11 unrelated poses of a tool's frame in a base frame.
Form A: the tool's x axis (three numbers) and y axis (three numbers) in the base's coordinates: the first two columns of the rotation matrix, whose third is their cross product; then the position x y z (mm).
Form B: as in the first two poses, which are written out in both.
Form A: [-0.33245, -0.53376, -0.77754, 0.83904, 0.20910, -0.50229, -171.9, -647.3, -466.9]
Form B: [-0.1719, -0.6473, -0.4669, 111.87, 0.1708, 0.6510, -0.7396]
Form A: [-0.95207, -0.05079, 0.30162, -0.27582, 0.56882, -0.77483, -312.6, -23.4, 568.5]
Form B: [-0.3126, -0.0234, 0.5685, 165.79, 0.0938, -0.8838, 0.4584]
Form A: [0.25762, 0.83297, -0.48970, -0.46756, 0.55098, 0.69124, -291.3, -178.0, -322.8]
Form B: [-0.2913, -0.1780, -0.3228, 80.21, 0.3249, 0.6775, 0.6599]
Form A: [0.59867, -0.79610, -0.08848, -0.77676, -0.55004, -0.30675, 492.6, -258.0, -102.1]
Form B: [0.4926, -0.2580, -0.1021, 161.72, -0.8911, 0.4527, -0.0308]
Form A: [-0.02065, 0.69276, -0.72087, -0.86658, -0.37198, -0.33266, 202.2, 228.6, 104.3]
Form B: [0.2022, 0.2286, 0.1043, 113.10, -0.5167, 0.1208, 0.8476]
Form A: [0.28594, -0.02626, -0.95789, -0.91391, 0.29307, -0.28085, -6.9, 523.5, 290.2]
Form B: [-0.0069, 0.5235, 0.2902, 100.40, -0.6286, 0.6334, 0.4512]
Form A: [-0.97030, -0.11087, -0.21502, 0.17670, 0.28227, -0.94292, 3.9, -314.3, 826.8]
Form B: [0.0039, -0.3143, 0.8268, 166.21, 0.0209, 0.7974, -0.6031]
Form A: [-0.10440, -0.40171, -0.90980, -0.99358, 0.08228, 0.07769, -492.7, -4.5, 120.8]
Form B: [-0.4927, -0.0045, 0.1208, 135.64, -0.5967, 0.6818, 0.4232]
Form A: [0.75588, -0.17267, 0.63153, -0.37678, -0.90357, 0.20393, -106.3, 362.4, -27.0]
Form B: [-0.1063, 0.3624, -0.0270, 161.42, 0.9352, -0.1508, 0.3203]
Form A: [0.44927, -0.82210, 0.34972, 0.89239, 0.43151, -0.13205, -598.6, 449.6, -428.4]
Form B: [-0.5986, 0.4496, -0.4284, 66.16, -0.2752, -0.2143, -0.9372]
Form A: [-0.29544, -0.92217, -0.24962, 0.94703, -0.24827, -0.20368, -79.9, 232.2, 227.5]
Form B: [-0.0799, 0.2322, 0.2275, 107.37, 0.0487, 0.1967, -0.9793]
